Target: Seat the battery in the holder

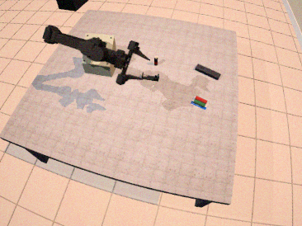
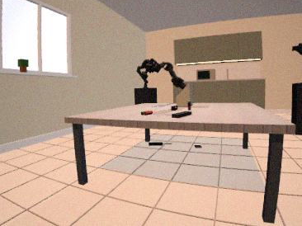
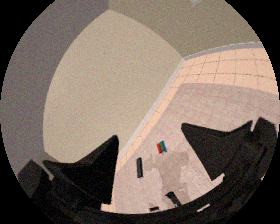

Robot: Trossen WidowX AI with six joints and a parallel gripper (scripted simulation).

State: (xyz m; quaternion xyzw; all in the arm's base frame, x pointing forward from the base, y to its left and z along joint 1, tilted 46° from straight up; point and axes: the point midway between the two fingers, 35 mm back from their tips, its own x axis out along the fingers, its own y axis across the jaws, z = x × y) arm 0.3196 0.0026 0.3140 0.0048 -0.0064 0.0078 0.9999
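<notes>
My gripper tip is 90 mm past the battery, 350 mm to the right of it and 300 mm above it.
</notes>
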